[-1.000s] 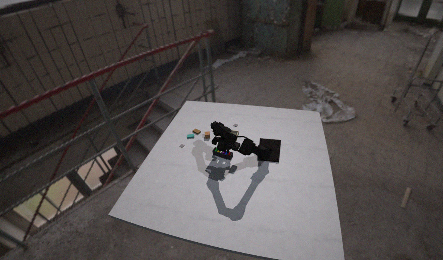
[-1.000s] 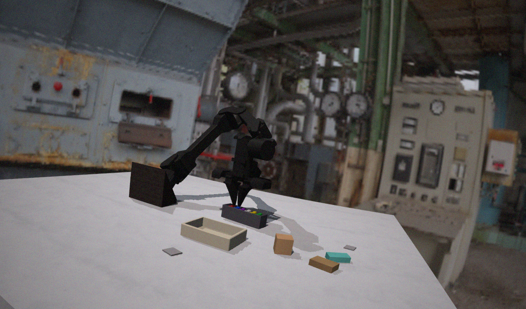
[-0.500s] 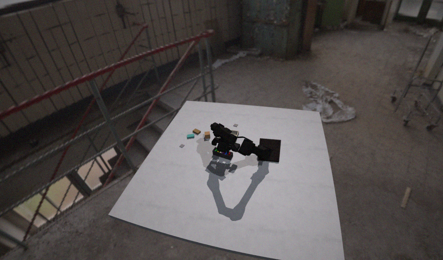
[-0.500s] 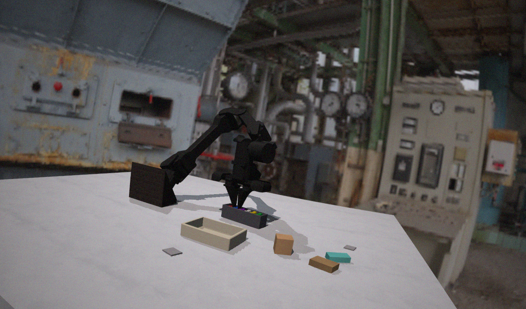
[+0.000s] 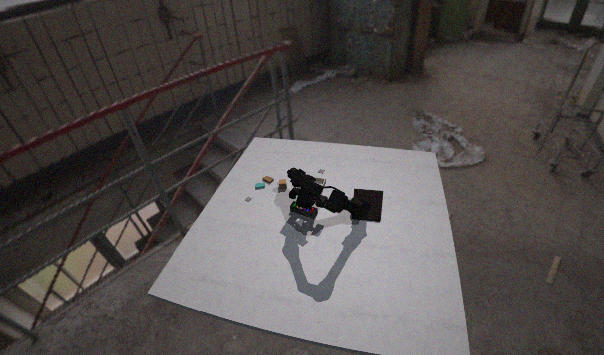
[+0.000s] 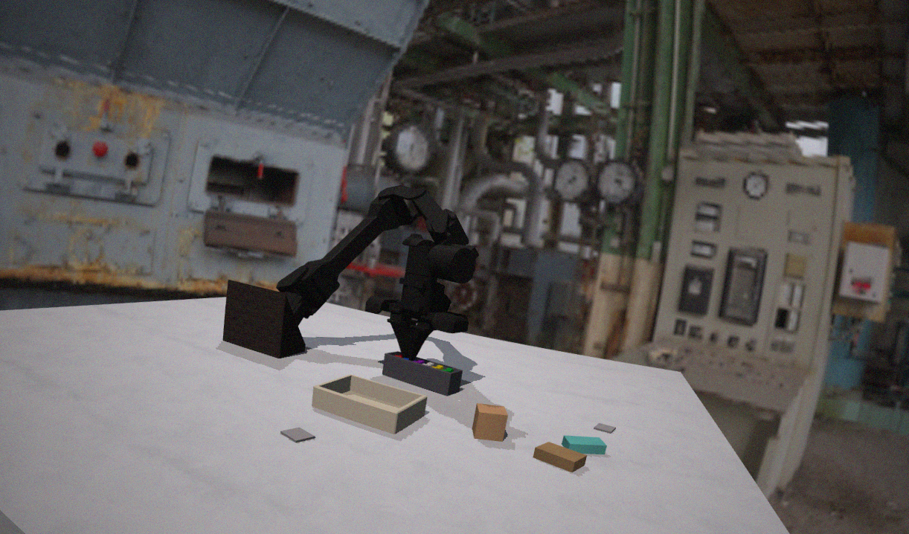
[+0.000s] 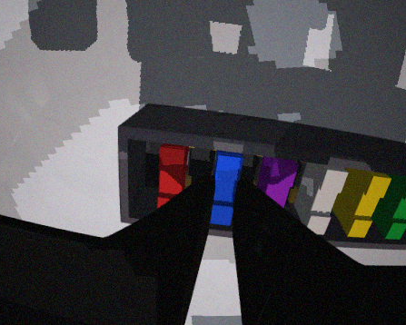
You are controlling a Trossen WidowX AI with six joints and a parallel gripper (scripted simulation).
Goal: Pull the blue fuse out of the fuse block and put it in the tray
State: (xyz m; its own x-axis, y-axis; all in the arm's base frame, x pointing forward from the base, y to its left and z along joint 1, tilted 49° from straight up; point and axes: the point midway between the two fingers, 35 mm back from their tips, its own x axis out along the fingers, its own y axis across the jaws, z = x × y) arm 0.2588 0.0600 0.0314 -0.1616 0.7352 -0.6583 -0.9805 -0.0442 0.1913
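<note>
The beige tray lies 200 mm to the right of my gripper tip, 50 mm ahead of it and 30 mm below it. The rest, counted from my gripper tip: blue fuse (10 mm below); brown cube (210 mm ahead, 160 mm to the right, 20 mm below).
</note>
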